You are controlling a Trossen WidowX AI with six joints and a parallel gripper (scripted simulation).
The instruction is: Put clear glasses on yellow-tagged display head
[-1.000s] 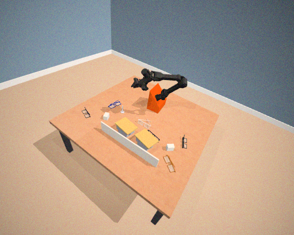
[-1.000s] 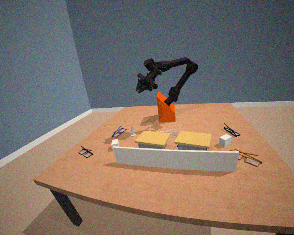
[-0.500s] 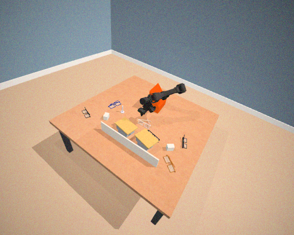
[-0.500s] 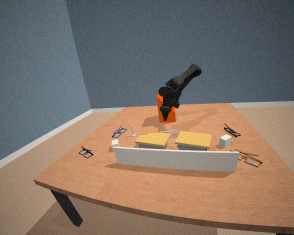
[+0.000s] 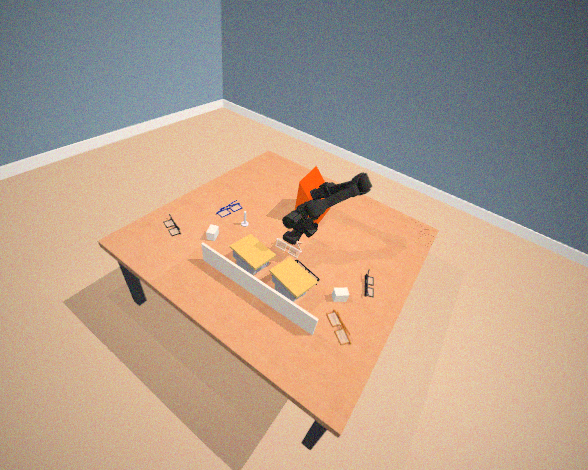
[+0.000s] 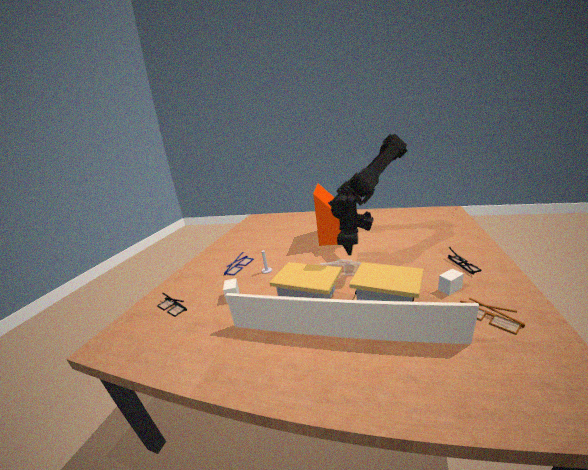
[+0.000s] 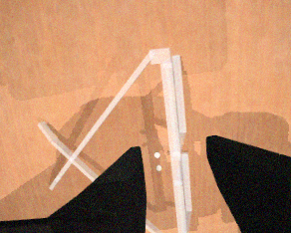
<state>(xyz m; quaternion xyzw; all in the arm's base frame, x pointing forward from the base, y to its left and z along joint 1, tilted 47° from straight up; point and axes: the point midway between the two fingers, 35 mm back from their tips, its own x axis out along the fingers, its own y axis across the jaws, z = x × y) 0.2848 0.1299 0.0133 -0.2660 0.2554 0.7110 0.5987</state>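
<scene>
Right now my gripper tip is 1 cm short of the white peg, 32 cm to the left of it and 5 cm above it. The rest, counted from my gripper tip: white wall: 31 cm ahead, 1 cm to the left, 2 cm below; display head: 18 cm ahead, 9 cm to the right, 2 cm below.
</scene>
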